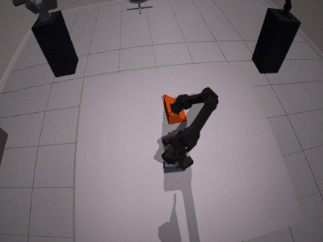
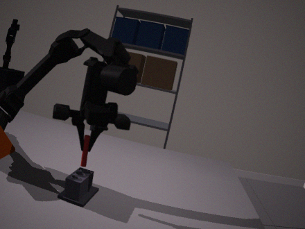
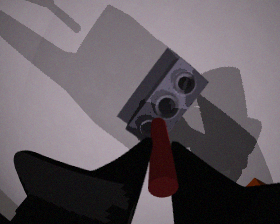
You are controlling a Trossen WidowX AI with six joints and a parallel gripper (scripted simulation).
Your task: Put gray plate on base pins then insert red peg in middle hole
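My gripper tip is 7 cm above the gray plate and 2 cm to the left of it. The rest, counted from my gripper tip: red peg right at my gripper tip; then dark gray base 11 cm below, 1 cm to the right.
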